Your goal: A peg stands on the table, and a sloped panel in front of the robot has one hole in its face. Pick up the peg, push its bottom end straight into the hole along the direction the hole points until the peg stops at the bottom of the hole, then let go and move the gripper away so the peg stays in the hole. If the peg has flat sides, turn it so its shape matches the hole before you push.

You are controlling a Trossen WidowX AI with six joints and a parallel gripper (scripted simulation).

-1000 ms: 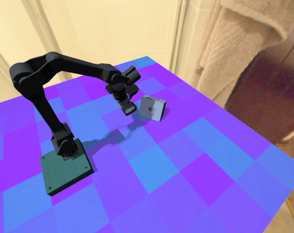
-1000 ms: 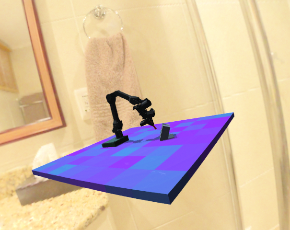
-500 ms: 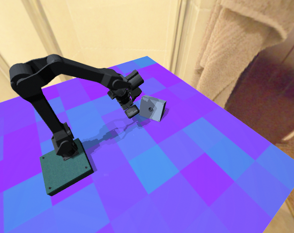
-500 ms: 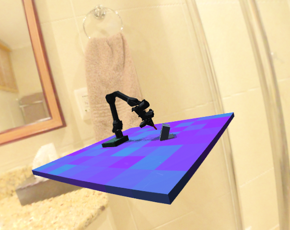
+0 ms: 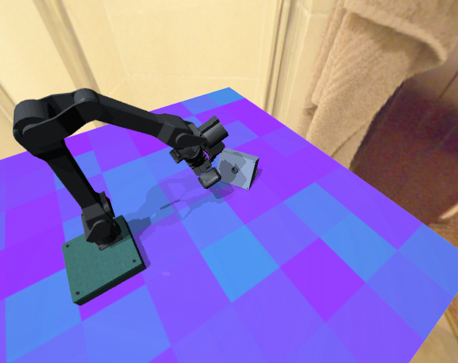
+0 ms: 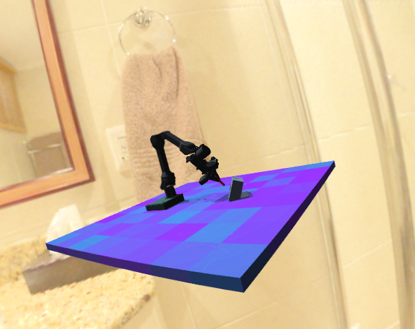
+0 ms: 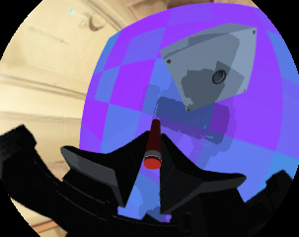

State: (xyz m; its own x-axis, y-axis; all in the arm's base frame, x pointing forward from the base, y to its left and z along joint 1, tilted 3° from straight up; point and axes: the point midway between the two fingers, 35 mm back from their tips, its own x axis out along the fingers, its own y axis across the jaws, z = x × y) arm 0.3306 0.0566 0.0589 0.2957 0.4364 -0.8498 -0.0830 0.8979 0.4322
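Right now the panel is 12 cm ahead of my gripper tip, 5 cm to the right of it and 5 cm below it. Also, from my gripper tip: red round peg (1 cm behind, 1 cm to the right, 1 cm above).
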